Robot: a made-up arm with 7 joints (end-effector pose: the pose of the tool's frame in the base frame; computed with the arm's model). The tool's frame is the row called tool. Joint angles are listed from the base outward.
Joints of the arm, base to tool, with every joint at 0 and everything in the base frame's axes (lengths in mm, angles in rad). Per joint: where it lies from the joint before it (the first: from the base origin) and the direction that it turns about. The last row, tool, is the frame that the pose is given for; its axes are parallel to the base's.
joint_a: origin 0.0 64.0 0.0 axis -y
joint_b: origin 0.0 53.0 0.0 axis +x
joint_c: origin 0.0 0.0 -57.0 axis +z
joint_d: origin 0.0 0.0 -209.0 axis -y
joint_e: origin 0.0 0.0 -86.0 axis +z
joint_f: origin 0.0 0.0 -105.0 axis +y
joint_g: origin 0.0 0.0 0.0 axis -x
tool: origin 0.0 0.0 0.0
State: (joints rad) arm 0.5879 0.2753 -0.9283 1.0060 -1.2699 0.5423 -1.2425
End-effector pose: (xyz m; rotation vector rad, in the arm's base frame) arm 0.2965 0.0928 -0.2705 -2.0939 2.0813 0.9286
Working (the frame after each row of the table, in the pose's form):
after joint_a: 0.0000 0.0640 0.0000 0.0000 -0.5879 0.0000
after joint_b: 0.0000 0.1170 0.0000 0.2673 -0.5841 0.0809
after joint_c: 0.0304 0.1325 -0.0456 0.5151 -0.4144 -0.8146
after joint_d: 0.1420 0.1893 -0.2130 0.0633 -1.3348 -1.0379
after joint_e: 0.2115 0.1459 -0.2389 1.0092 -1.2421 -2.0652
after joint_f: 0.2965 0.0928 -0.2705 1.4427 -0.9525 -1.6261
after joint_g: 0.2965 0.0928 -0.2705 -2.0939 2.0813 0.9286

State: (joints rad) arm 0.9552 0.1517 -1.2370 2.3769 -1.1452 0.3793 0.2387
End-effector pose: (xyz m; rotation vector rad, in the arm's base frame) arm 0.1439 0.0129 -0.0487 -0.7273 2.5356 1.3406
Working (the frame after each row of the table, in the pose's form):
after joint_a: 0.0000 0.0640 0.0000 0.0000 -0.9552 0.0000
after joint_b: 0.0000 0.1170 0.0000 0.1400 -0.9533 0.0724
after joint_c: 0.0460 0.1256 -0.0325 0.7028 -0.7331 -1.0634
after joint_d: 0.2147 0.1572 -0.1518 1.0165 2.5007 1.4717
after joint_e: 0.1828 0.0922 -0.1054 -0.4346 2.3034 1.0256
after joint_f: 0.1439 0.0129 -0.0487 -0.6786 2.6333 1.0123
after joint_g: 0.1439 0.0129 -0.0487 -0.7273 2.5356 1.3406

